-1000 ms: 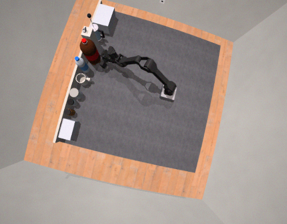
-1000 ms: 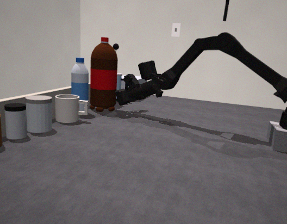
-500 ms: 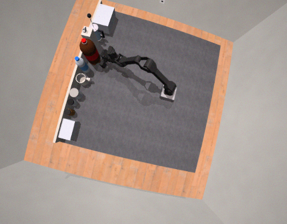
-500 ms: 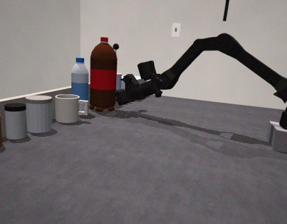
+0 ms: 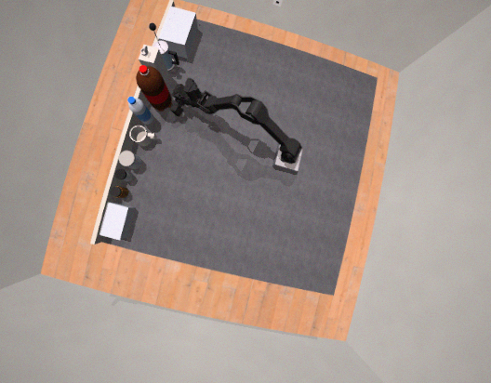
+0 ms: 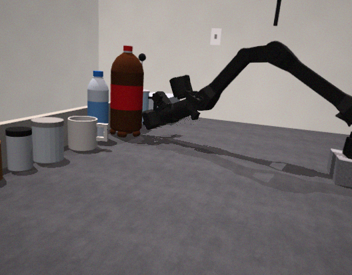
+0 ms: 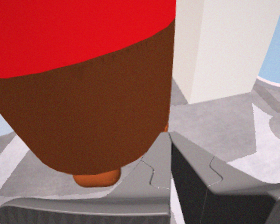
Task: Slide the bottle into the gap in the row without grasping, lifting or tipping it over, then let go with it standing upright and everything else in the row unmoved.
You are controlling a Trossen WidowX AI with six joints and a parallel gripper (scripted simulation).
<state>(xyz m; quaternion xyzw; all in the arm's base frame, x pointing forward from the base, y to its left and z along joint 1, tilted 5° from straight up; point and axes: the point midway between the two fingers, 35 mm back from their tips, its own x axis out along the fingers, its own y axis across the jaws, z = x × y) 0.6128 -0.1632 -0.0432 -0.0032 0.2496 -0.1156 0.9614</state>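
The brown cola bottle lies 80 mm ahead of my hand, 40 mm to the left of it and 100 mm above it. The rest, counted from my hand: white microwave-like box 90 mm ahead, 340 mm to the right; blue-capped water bottle 130 mm ahead, 140 mm to the left, 50 mm above; blue pitcher 100 mm ahead, 180 mm to the right, 80 mm above.
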